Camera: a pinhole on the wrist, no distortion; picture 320 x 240 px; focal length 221.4 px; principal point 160.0 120.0 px. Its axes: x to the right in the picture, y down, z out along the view. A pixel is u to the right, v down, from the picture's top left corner.
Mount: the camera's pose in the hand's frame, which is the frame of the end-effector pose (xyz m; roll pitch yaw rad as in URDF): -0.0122 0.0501 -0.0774 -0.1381 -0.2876 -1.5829
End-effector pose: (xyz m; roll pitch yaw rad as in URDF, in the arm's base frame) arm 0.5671 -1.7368 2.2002 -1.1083 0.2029 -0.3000
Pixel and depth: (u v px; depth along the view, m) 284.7 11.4 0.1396
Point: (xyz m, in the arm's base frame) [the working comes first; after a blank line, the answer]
In the camera's frame: 0.0786 -0.0685 0.1396

0.5394 -1.6392 2.2353
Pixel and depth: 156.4 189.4 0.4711
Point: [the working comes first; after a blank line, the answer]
In the camera's frame: -0.0077 0.1477 0.4711

0.8695 -1.4192 2.1530
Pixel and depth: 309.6 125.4 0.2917
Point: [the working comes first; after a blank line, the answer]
In the camera's frame: 0.1971 0.0071 0.2917

0.6902 -1.5633 2.3553
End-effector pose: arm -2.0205 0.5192 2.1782 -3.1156 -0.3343 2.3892
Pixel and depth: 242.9 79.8 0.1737
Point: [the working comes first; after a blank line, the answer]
In the camera's frame: 0.0650 -0.0315 0.1737

-2.0096 0.5570 2.0668
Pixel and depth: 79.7 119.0 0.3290
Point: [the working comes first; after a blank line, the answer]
In the camera's frame: -0.1193 -0.0015 0.3290

-1.9222 0.7712 1.9929
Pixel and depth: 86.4 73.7 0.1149
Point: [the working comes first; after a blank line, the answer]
In the camera's frame: -0.0382 -0.0240 0.1149

-1.9321 0.6000 2.1462
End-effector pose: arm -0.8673 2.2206 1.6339 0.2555 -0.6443 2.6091
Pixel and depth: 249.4 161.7 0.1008
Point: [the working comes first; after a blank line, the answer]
In the camera's frame: 0.0407 0.0190 0.1008

-0.8779 2.1919 1.6750
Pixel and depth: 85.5 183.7 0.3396
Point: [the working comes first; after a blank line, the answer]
In the camera's frame: -0.1143 0.0977 0.3396

-0.9237 2.0322 1.9192
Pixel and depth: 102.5 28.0 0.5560
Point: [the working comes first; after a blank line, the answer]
In the camera's frame: -0.1444 -0.2310 0.5560

-0.6078 1.7975 1.9497
